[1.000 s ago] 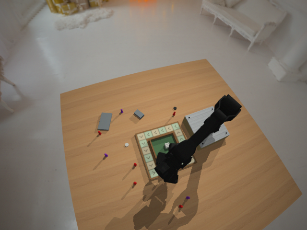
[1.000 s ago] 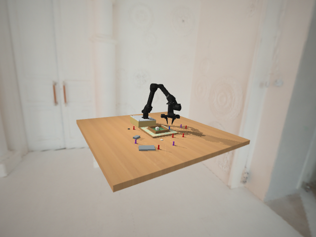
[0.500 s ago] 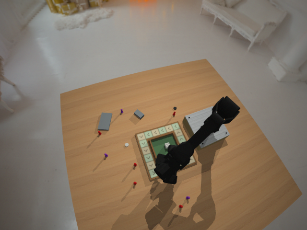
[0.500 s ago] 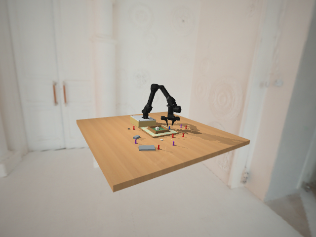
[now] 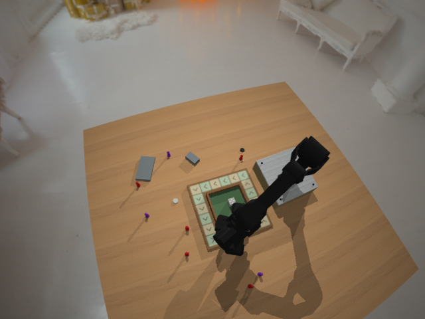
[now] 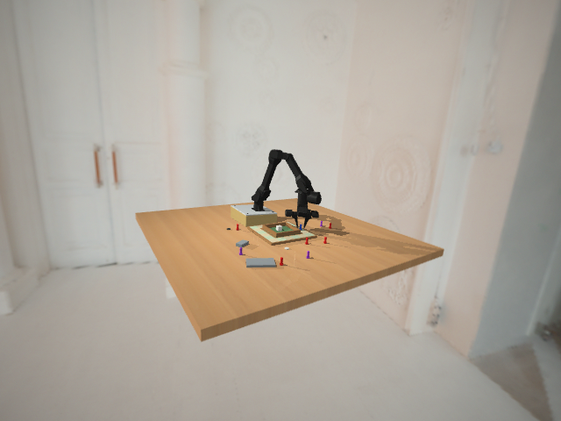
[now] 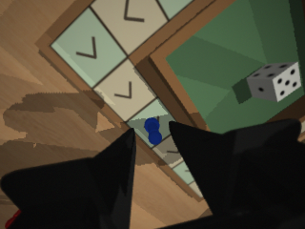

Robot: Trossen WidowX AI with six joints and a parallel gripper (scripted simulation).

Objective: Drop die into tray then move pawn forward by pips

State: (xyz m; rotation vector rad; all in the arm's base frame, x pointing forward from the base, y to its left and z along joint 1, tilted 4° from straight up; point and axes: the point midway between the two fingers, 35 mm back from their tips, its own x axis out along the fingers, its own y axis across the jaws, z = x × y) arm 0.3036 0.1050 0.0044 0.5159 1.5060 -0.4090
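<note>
The white die is 12 cm to the right of my gripper tip and 5 cm behind it. Also, from my gripper tip: white disc (22 cm to the right, 17 cm ahead, 2 cm below); then blue pawn (right at my gripper tip); then green dice tray (11 cm to the right, 3 cm behind, 2 cm below).
</note>
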